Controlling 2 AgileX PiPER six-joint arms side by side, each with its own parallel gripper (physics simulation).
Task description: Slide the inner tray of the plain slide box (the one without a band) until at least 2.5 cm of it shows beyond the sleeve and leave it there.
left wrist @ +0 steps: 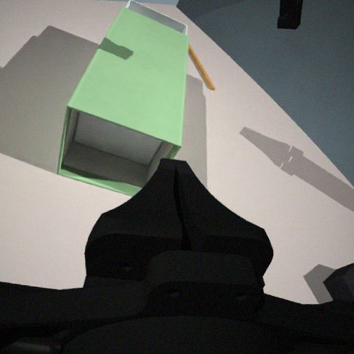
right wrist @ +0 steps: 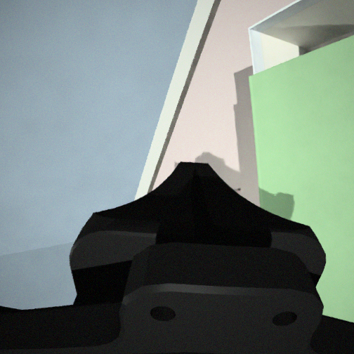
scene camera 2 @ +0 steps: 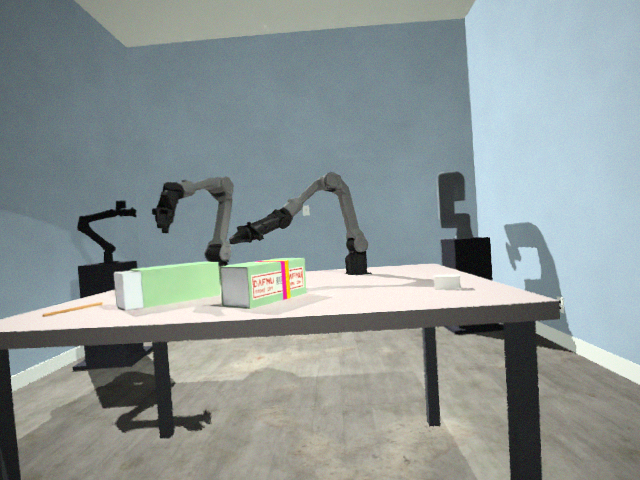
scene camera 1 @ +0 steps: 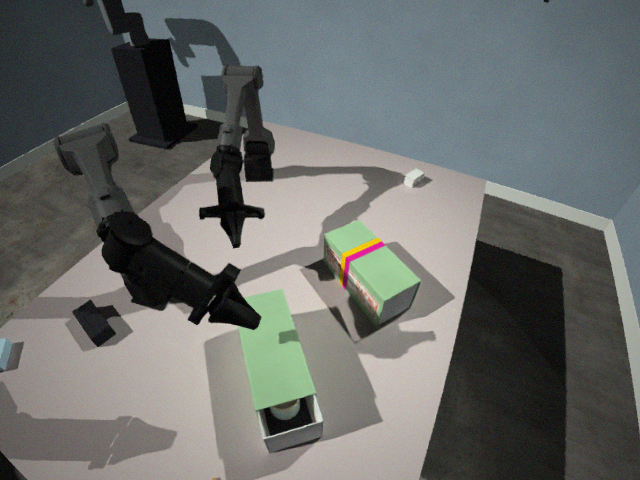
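The plain green slide box (scene camera 1: 273, 351) (scene camera 2: 180, 283) (left wrist: 135, 75) (right wrist: 310, 140) lies on the table. Its white inner tray (scene camera 1: 294, 438) (scene camera 2: 128, 290) (left wrist: 160, 19) (right wrist: 258, 52) sticks out of the sleeve at the lower end in scene camera 1, with a pale round object (scene camera 1: 285, 410) inside. At the other end the sleeve is hollow, the tray's end wall set back inside. My left gripper (scene camera 1: 236, 245) (scene camera 2: 232, 241) (left wrist: 171, 175) is shut and empty, beyond that hollow end and apart from it. My right gripper (scene camera 1: 258, 325) (scene camera 2: 164, 230) (right wrist: 192, 181) is shut and empty, above and beside the sleeve.
The banded green box (scene camera 1: 390, 273) (scene camera 2: 236, 286) lies beside the plain one on the table (scene camera 1: 361, 439). A white block (scene camera 1: 414, 177) (scene camera 2: 447, 281), a dark block (scene camera 1: 94, 322) (left wrist: 342, 282), a light blue block (scene camera 1: 4, 353) and an orange stick (scene camera 2: 72, 309) (left wrist: 201, 67) lie farther out.
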